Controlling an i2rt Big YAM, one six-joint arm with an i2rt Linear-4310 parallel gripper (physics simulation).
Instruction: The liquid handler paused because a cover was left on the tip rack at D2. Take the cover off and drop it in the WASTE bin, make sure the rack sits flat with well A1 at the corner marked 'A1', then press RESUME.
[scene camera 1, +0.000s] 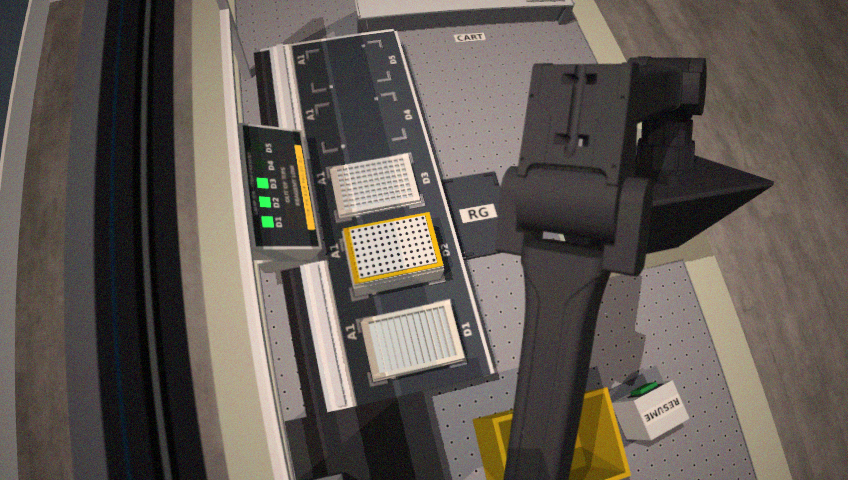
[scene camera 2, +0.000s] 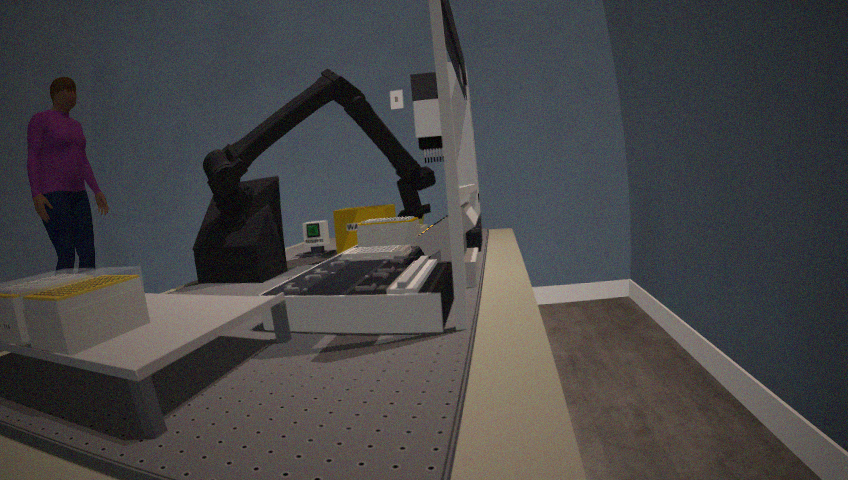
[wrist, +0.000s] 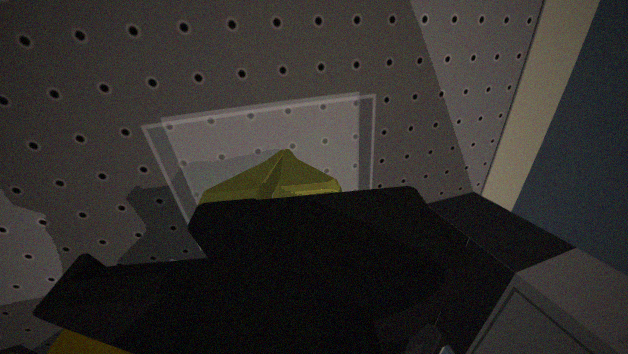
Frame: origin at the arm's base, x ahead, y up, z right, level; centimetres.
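Where they show: gripper, fingertip midpoint: (wrist: 286, 157); arm's base, origin of the base link: (scene camera 1: 664, 173) (scene camera 2: 237, 209).
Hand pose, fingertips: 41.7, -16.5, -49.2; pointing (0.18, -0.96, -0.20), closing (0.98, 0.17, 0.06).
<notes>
Each offset is from my fingertips to the centre of the thing, as dx, dy, dz. "pt": to the spot under its first point.
The tip rack @(-0.9, +7.4, +49.8) (scene camera 1: 393, 246) (scene camera 2: 388, 230) with a yellow rim sits in deck slot D2, its hole grid uncovered, beside the 'A1' mark @(pt +6.8, +4.2, +53.4) (scene camera 1: 335, 250). The clear cover @(-0.6, +0.1, +0.7) (wrist: 245, 136) lies flat on the perforated table in the wrist view. My gripper (wrist: 286, 157) (scene camera 2: 414, 209) is shut, its yellow fingertips pressed together over the cover with nothing between them. In scene camera 1 the arm hides both the gripper and the cover. The yellow WASTE bin @(-14.3, +5.6, +18.0) (scene camera 1: 599, 441) (scene camera 2: 362, 222) stands partly under the arm. The RESUME box @(-31.2, +4.1, +17.5) (scene camera 1: 654, 411) (scene camera 2: 314, 231) with its green button is to the bin's right.
A well plate @(-1.3, +4.9, +62.2) (scene camera 1: 374, 184) sits at D3 and a reservoir @(-0.5, +5.8, +37.4) (scene camera 1: 413, 339) at D1. A status panel @(pt +12.9, +11.1, +61.6) (scene camera 1: 277, 190) borders the deck. The RG pad @(-17.4, -0.4, +55.7) (scene camera 1: 477, 212) lies beside D2. A pipette head @(+8.0, +37.4, +15.4) (scene camera 2: 428, 119) hangs above the deck. A cart with tip boxes @(-24.9, +10.7, +117.4) (scene camera 2: 80, 304) and a person (scene camera 2: 59, 172) are nearby.
</notes>
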